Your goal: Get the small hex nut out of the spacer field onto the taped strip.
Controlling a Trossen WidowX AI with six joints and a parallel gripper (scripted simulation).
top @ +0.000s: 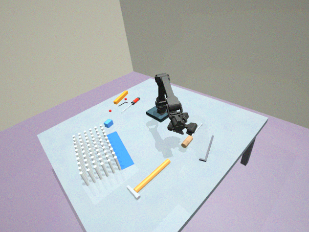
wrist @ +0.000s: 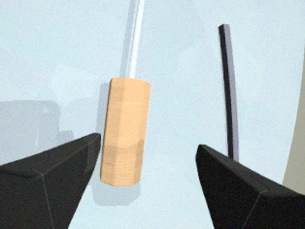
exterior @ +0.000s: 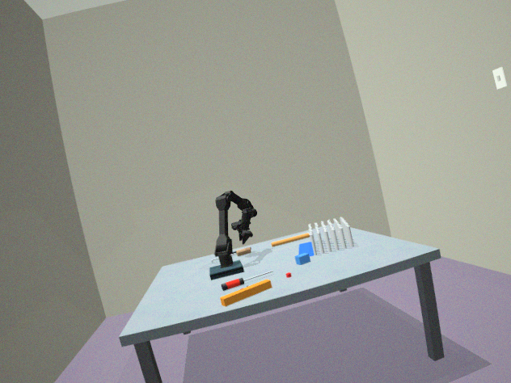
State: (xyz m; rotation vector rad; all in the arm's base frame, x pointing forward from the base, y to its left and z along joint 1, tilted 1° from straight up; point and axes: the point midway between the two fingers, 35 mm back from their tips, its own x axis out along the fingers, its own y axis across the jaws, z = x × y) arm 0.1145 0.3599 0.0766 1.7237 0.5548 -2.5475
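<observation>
My gripper tip is 100 mm past the thin-rod tool, 70 mm above it and 30 mm to the left of it. Also, from my gripper tip: hex key 780 mm to the right, 80 mm below, 20 mm ahead; blue taped strip 350 mm ahead, 300 mm to the right, 80 mm below; blue block 580 mm to the right, 280 mm ahead, 60 mm below.
</observation>
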